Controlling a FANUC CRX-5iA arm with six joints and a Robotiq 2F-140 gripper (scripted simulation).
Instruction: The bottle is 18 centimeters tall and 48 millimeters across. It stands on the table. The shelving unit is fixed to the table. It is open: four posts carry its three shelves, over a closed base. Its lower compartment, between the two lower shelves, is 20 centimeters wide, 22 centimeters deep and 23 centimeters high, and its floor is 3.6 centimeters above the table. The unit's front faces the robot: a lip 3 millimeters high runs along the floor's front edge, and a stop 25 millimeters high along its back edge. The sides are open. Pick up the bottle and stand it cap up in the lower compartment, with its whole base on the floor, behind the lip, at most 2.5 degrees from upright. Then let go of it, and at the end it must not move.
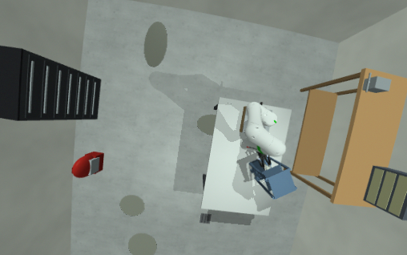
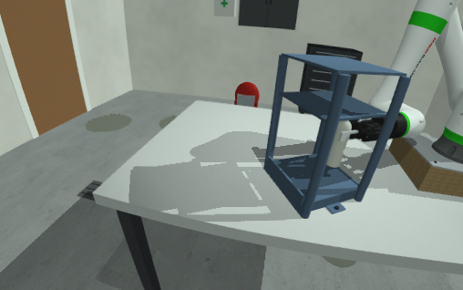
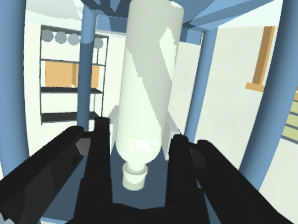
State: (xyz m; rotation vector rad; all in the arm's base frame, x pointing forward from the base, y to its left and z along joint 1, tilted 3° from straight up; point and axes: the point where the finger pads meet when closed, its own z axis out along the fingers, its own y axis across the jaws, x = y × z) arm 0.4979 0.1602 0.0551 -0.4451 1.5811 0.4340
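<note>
My gripper is now right at the white bottle. From my hand the other things lie so: blue shelving unit 6 cm ahead, 4 cm to the left, 1 cm above.
</note>
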